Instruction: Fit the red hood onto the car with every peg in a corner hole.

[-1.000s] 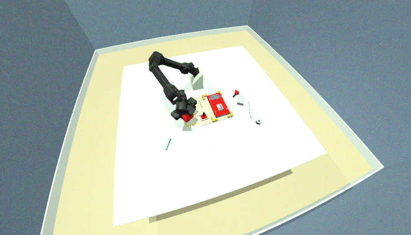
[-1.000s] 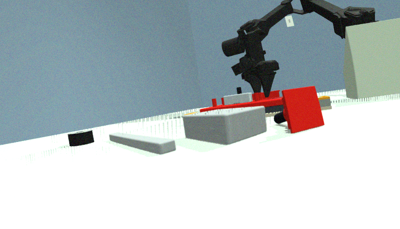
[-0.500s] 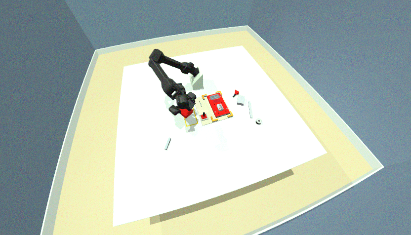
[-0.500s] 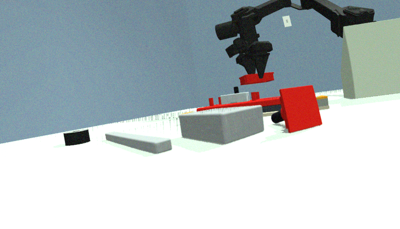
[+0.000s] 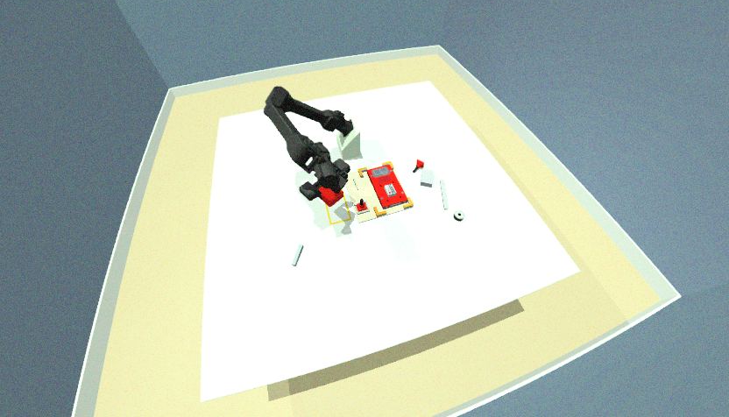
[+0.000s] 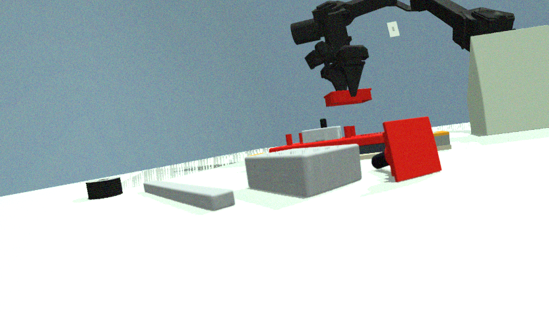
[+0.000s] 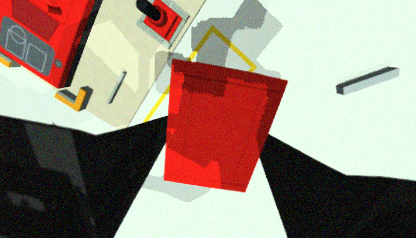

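The grey engine block is 2 cm behind my gripper tip, 25 cm to the left of it and 8 cm below it. Round my gripper tip: black wheel (14 cm ahead, 49 cm to the left, 10 cm below); then red hood (1 cm above); then grey bar (3 cm ahead, 47 cm to the left, 10 cm below).
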